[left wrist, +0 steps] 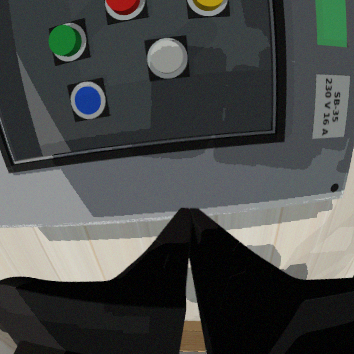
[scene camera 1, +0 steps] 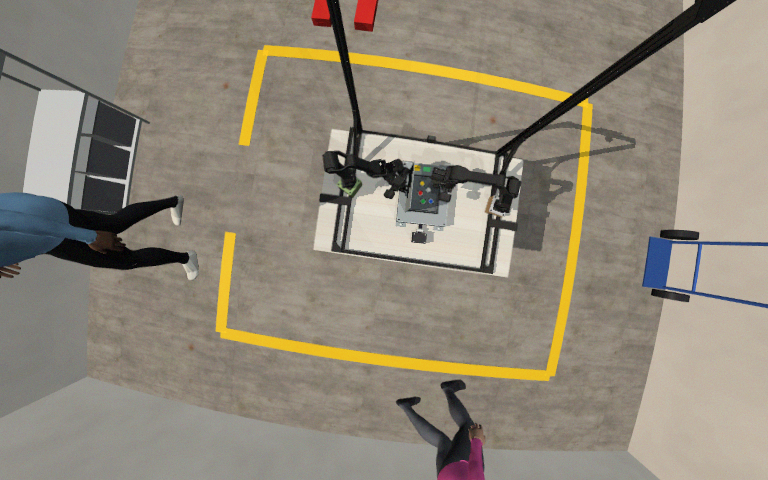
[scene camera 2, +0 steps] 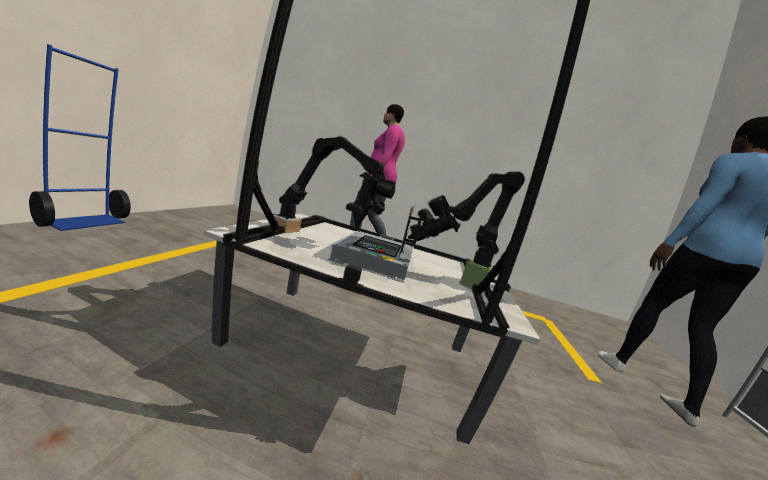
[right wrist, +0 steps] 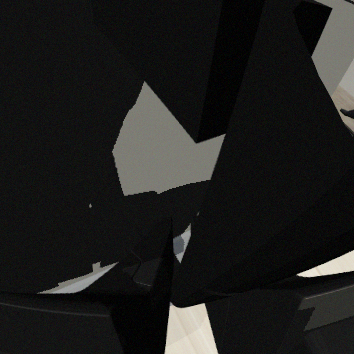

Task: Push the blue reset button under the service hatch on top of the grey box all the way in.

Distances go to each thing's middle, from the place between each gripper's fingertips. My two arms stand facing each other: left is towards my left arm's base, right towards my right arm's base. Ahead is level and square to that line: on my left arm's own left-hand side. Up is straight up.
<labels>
Now: left hand 10 mm short of the white button point(left wrist: 166, 56), 80 mm to the left of it and 80 mm above it. From my left hand the other things lie so: service hatch point(right wrist: 120, 120): 40 mm ahead, 220 mm to the right, 30 mm above; then green button point(left wrist: 64, 40): 80 mm ahead, 100 mm to the right, 80 mm below.
Now: right hand 1 cm past the service hatch and 2 cm below it. From my right hand the other things lie so: green button: 2 cm ahead, 11 cm to the left, 9 cm below; white button: 5 cm behind, 14 cm to the left, 9 cm below.
</labels>
